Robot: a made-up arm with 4 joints. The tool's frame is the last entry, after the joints.
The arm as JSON. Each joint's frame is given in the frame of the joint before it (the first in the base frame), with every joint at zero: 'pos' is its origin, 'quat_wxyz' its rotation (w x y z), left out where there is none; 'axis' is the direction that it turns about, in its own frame. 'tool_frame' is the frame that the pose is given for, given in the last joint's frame.
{
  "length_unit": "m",
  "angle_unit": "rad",
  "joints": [
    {
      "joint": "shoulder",
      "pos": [
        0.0,
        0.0,
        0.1
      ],
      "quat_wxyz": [
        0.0,
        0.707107,
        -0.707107,
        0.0
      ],
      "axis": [
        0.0,
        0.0,
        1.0
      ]
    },
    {
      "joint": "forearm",
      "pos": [
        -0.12,
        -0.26,
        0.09
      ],
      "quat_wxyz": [
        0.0,
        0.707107,
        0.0,
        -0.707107
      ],
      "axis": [
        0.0,
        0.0,
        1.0
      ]
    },
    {
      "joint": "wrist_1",
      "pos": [
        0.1,
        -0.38,
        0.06
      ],
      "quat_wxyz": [
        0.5,
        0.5,
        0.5,
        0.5
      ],
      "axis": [
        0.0,
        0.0,
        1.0
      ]
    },
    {
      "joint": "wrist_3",
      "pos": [
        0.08,
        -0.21,
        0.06
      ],
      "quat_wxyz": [
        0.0,
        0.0,
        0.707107,
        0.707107
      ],
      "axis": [
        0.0,
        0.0,
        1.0
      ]
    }
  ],
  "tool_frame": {
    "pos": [
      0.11,
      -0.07,
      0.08
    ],
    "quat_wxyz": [
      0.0,
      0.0,
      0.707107,
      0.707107
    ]
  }
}
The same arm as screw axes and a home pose.
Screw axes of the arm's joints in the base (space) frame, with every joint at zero. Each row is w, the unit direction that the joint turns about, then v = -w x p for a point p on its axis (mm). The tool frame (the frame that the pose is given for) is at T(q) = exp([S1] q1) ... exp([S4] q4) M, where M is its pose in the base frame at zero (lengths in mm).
S1: w 0 0 -1 v 0 0 0
S2: w 0 1 0 v -10 0 260
S3: w 0 0 1 v 180 120 0
S4: w 0 1 0 v -170 0 -40
M =
1 0 0 -150
0 1 0 50
0 0 1 100
0 0 0 1

